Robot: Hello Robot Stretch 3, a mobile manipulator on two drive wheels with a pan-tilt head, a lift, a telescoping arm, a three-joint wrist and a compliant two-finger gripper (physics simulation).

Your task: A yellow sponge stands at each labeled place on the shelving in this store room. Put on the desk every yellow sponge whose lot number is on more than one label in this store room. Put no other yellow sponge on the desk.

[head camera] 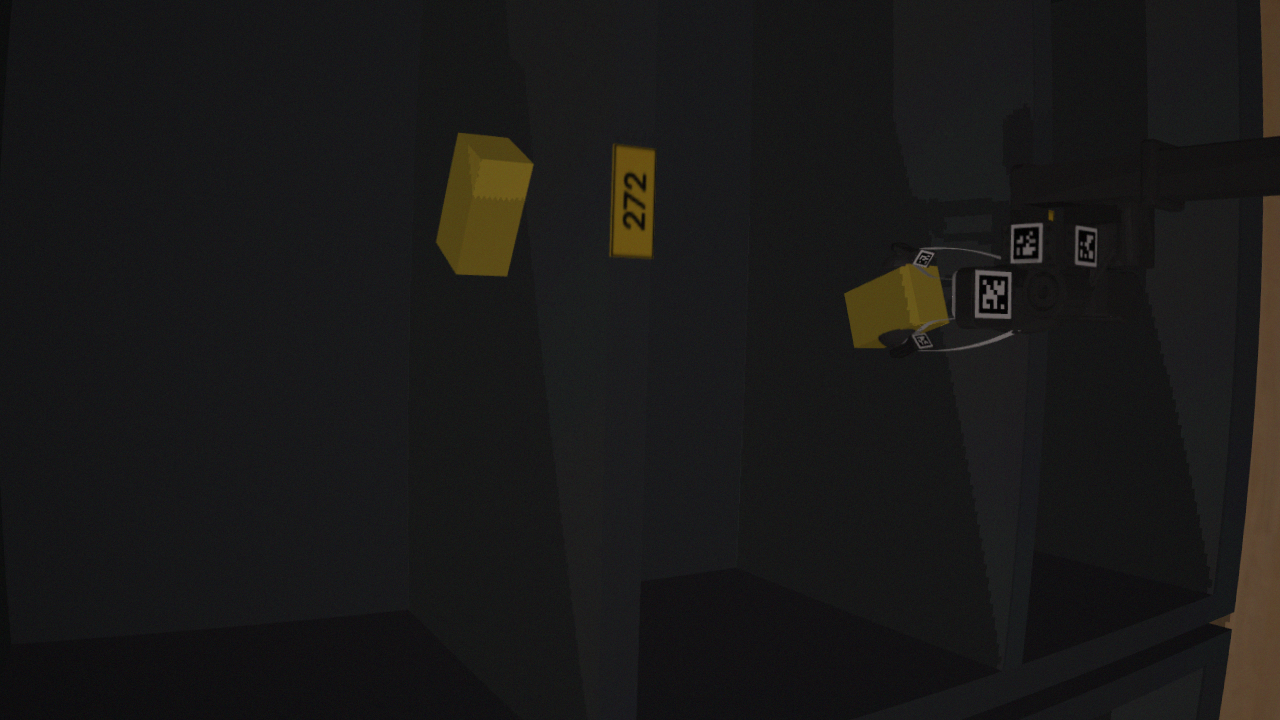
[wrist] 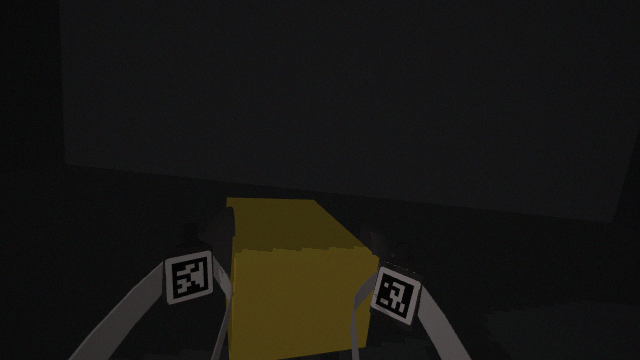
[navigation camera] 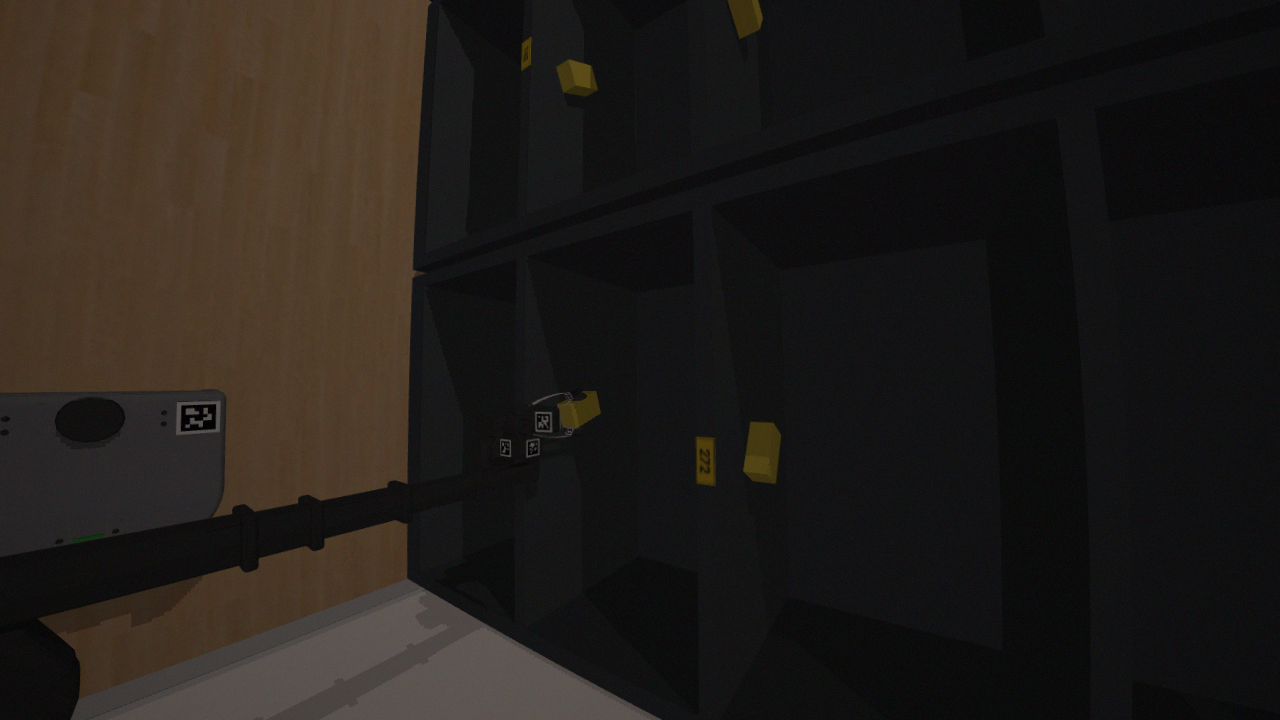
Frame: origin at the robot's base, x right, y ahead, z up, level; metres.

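Seen in the pictures: gripper, fingertip midpoint: [head camera: 886, 303] [navigation camera: 583, 410]; robot's base, link origin: [navigation camera: 92, 417].
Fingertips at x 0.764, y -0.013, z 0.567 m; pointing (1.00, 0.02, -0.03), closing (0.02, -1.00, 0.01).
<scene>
Offsets run from my fingertips to a thing's top centre. "*": to the spot under its first point. Level surfaces: height alone.
My gripper [head camera: 899, 300] [navigation camera: 573, 413] [wrist: 293, 239] is shut on a yellow sponge @[dx -0.003, dy +0.004, dz +0.012 m] [head camera: 877, 313] [navigation camera: 586, 410] [wrist: 300, 300], one fingertip against each side. The sponge is inside a dark shelf compartment; whether it touches the board is too dark to tell. The label for this place is mostly hidden, with a small yellow patch showing beside the wrist in the head view. Another yellow sponge @[dx +0.017, dy -0.068, dz +0.469 m] [head camera: 483, 210] [navigation camera: 762, 452] stands one shelf higher, behind a label reading 272 @[dx -0.164, dy -0.057, dz +0.424 m] [head camera: 632, 201] [navigation camera: 706, 461]. The desk cannot be made out.
Dark shelving [head camera: 1020, 447] [navigation camera: 704, 358] surrounds the gripper. In the neighbouring unit are a yellow sponge @[dx -0.014, dy +0.892, dz +0.012 m] [navigation camera: 577, 77] with an unreadable label @[* dx -0.159, dy +0.882, dz -0.047 m] [navigation camera: 526, 53] and a higher sponge @[* dx +0.002, dy +0.834, dz +0.449 m] [navigation camera: 745, 16]. The robot base [navigation camera: 134, 465] is on the wooden floor @[dz -0.567 m] [navigation camera: 295, 179]. A pale surface [navigation camera: 358, 644] borders the shelving.
</scene>
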